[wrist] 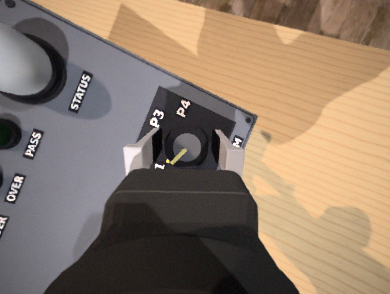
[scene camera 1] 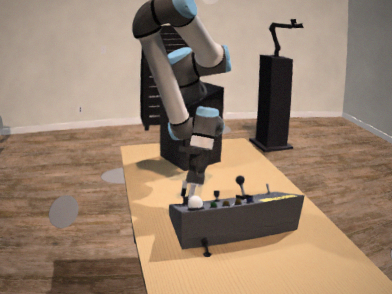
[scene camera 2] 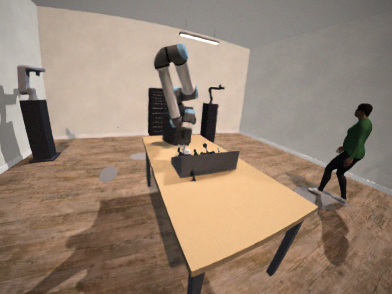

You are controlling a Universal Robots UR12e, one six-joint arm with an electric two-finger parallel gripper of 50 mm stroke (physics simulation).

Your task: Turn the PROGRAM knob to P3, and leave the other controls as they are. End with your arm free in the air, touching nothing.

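Pixels of known places: gripper, fingertip midpoint: [wrist: 187, 139] [scene camera 1: 186, 197] [scene camera 2: 180, 152]; arm's base, origin of the base link: [scene camera 1: 190, 95].
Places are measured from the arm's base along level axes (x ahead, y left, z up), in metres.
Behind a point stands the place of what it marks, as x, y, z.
Note:
The PROGRAM knob [wrist: 194, 146] @(0.616, -0.198, -0.269) is round and dark with a grey top, on a black plate at the console's corner in the wrist view. Its yellow pointer [wrist: 177, 156] @(0.628, -0.183, -0.264) points down-left, toward a partly hidden label, away from the P3 label [wrist: 156, 118] @(0.669, -0.213, -0.279) at upper left. The P4 label [wrist: 183, 108] @(0.646, -0.235, -0.288) is above the knob. My gripper [scene camera 1: 188, 194] @(0.626, -0.202, -0.270) [scene camera 2: 182, 149] @(0.626, -0.202, -0.270) [wrist: 187, 139] @(0.626, -0.202, -0.270) is open, with one finger on each side of the knob and nothing gripped. Visible gaps separate fingers and knob. The grey console [scene camera 1: 240, 222] @(0.833, -0.054, -0.292) [scene camera 2: 207, 164] @(0.832, -0.069, -0.302) [wrist: 110, 165] @(0.698, -0.148, -0.271) stands on the table.
A white STATUS dome [scene camera 1: 195, 202] @(0.796, -0.221, -0.195) [wrist: 22, 62] @(0.750, -0.216, -0.206) stands close beside the gripper. A green PASS button [scene camera 1: 214, 205] @(0.797, -0.149, -0.219) [wrist: 6, 135] @(0.775, -0.152, -0.226), a ball-topped lever [scene camera 1: 240, 180] @(0.603, 0.042, -0.235) and a small toggle [scene camera 1: 267, 188] @(0.643, 0.160, -0.274) are farther along. A small black handle [scene camera 1: 205, 247] @(0.865, -0.197, -0.357) is at the console's front. A person [scene camera 2: 356, 142] stands right of the table.

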